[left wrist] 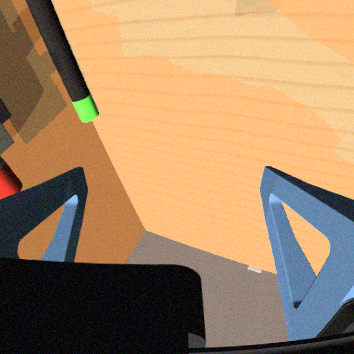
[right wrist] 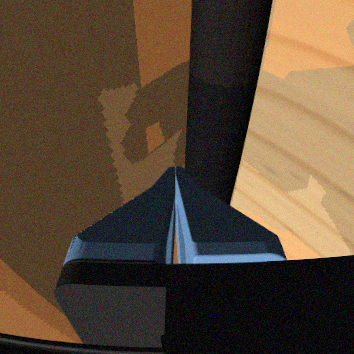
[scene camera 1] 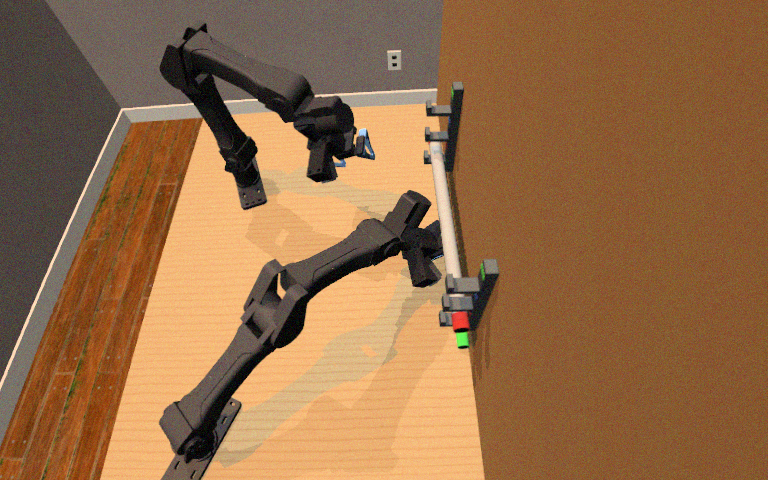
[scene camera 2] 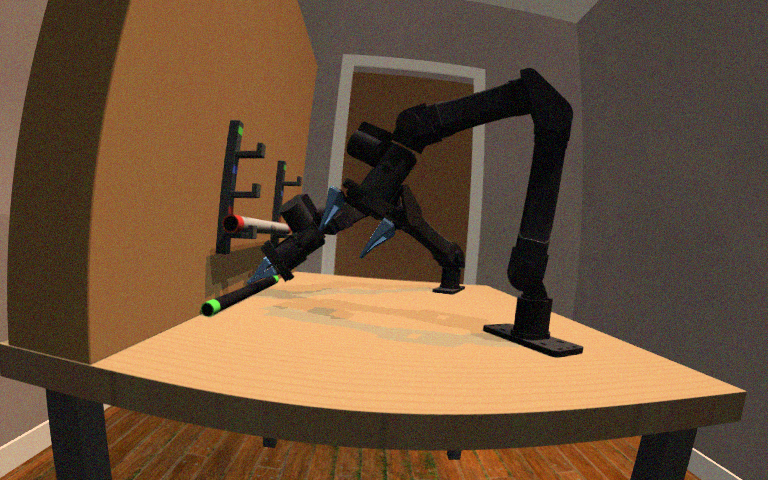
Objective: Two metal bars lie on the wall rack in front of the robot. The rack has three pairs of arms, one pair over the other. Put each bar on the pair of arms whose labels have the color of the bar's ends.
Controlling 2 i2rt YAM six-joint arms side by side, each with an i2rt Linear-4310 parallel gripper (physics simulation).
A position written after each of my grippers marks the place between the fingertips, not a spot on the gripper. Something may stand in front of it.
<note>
I see my left gripper (scene camera 2: 339, 243), my right gripper (scene camera 2: 247, 283) and a brown wall (right wrist: 100, 100).
My left gripper also shows in the left wrist view (left wrist: 173, 177) and in scene camera 1 (scene camera 1: 359, 161). My right gripper is seen too in the right wrist view (right wrist: 174, 177). The brown wall shows as well in the left wrist view (left wrist: 50, 138).
</note>
